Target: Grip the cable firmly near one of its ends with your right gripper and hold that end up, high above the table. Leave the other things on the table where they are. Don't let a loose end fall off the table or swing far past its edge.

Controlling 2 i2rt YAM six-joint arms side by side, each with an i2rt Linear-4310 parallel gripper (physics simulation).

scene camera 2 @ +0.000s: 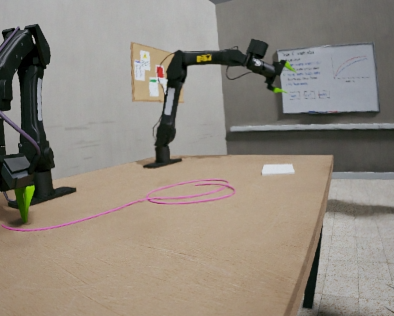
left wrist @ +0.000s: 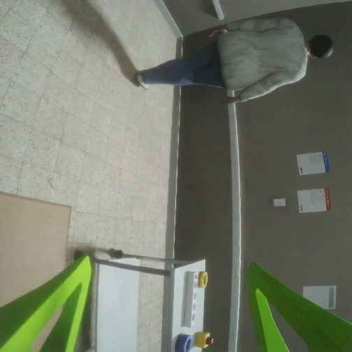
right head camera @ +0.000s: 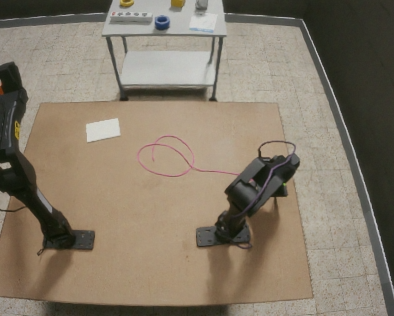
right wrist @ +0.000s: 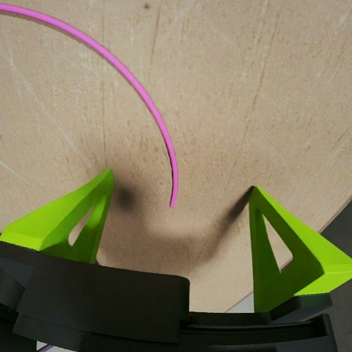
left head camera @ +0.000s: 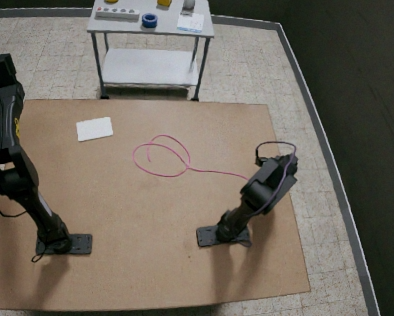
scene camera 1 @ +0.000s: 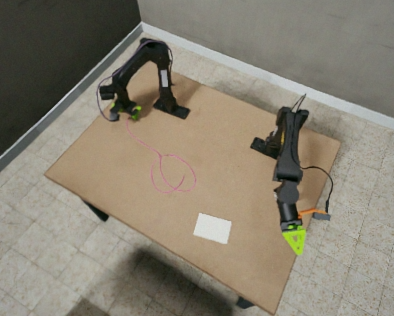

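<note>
The pink cable (left head camera: 215,171) (right head camera: 215,172) (scene camera 1: 160,155) (scene camera 2: 147,199) (right wrist: 174,160) lies on the table in crossing loops, with a tail running to my right gripper. In the right wrist view, my right gripper (right wrist: 183,184) (scene camera 1: 125,115) is open, its fingertips low over the table. The tail's end lies on the table in the gap between the fingers, untouched. The arm hides this gripper in the left head view. My left gripper (left wrist: 170,269) (scene camera 2: 291,81) is open and empty, high above the table, far from the cable. The other end lies inside the loops.
A white flat rectangle (left head camera: 94,129) (right head camera: 103,130) (scene camera 1: 212,228) (scene camera 2: 278,169) lies on the table beyond the loops. A cart (left head camera: 120,28) (right head camera: 135,31) with small items stands behind the table. A person (left wrist: 265,55) stands by the wall. The table edge is near my right gripper.
</note>
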